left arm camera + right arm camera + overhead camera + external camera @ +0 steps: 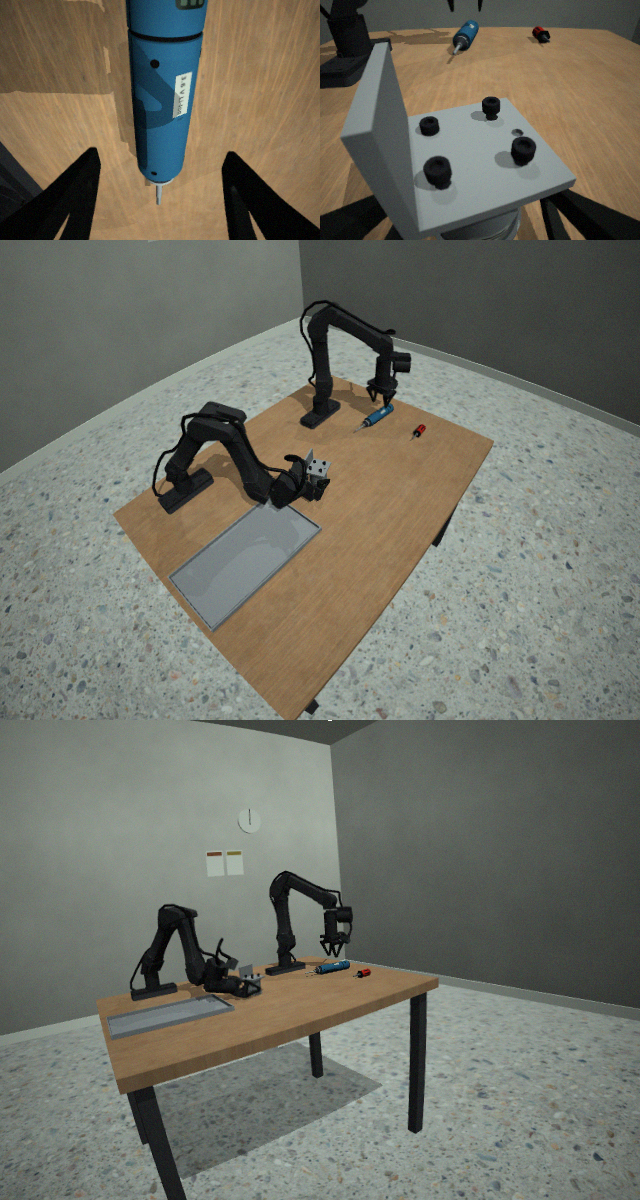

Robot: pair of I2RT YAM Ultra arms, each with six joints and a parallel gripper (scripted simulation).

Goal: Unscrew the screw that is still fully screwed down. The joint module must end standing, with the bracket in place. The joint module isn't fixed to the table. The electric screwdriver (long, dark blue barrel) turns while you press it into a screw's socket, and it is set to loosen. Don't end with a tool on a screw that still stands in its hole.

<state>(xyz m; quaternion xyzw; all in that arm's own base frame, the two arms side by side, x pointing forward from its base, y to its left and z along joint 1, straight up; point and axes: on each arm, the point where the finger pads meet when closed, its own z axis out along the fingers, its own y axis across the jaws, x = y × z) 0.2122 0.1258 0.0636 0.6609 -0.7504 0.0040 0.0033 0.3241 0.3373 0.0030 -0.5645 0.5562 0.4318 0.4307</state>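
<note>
Now: right hand right at the joint module. Also, from my right hand: grey L-shaped bracket (5 cm above); then flat grey tray (35 cm to the right, 7 cm ahead, 2 cm below); then screw (4 cm above, 3 cm behind, 1 cm to the left).
</note>
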